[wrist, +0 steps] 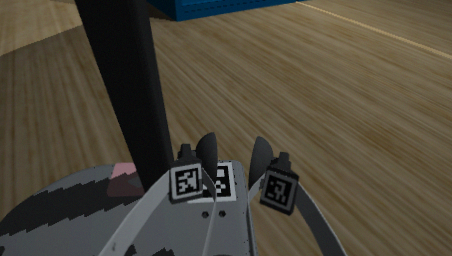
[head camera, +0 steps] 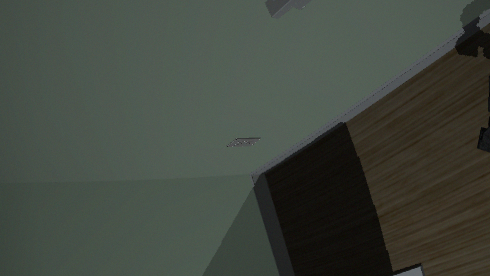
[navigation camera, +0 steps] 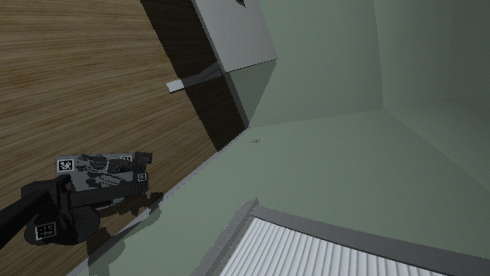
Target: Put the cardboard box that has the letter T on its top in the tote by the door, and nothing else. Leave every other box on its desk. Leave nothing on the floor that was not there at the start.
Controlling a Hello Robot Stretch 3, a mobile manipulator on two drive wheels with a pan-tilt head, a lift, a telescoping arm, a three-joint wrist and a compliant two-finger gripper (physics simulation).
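Places are measured from the robot's base along level axes (x ahead, y left, z up), in millimetres.
Where they show: gripper, fingertip midpoint: [wrist: 234, 153] [navigation camera: 77, 162]; robot's base, origin of the base link: [navigation camera: 98, 161].
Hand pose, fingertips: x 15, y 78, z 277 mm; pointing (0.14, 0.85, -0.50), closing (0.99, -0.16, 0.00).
Each offset is from my fingertips to the top centre of the thing. "spot": to the spot under its first point. Level surfaces: height alone.
My gripper [wrist: 234, 153] is open in the wrist view, its two fingertips apart with no object between them, low over my grey base. Part of a blue container [wrist: 225, 7] stands on the floor at the top of the wrist view; whether it is the tote by the door I cannot tell. A white desk {443 mm up} [navigation camera: 240, 42] shows at the top of the navigation view, with a small dark patch at the frame's upper edge, too cut off to identify. The cardboard box with the letter T does not show in the head, navigation or wrist views.
A desk foot {spot: 577 mm ahead, 572 mm right, 252 mm down} [head camera: 411, 272] [navigation camera: 175, 86] stands out over the wooden floor {277 mm down} [head camera: 425, 150] [navigation camera: 75, 75]. The green wall [head camera: 150, 90] [navigation camera: 320, 165] carries a small plate {92 mm ahead, 1231 mm right, 181 mm up} [head camera: 244, 142] [navigation camera: 255, 141]. A white ribbed panel [navigation camera: 310, 252] in a grey frame is at the lower right.
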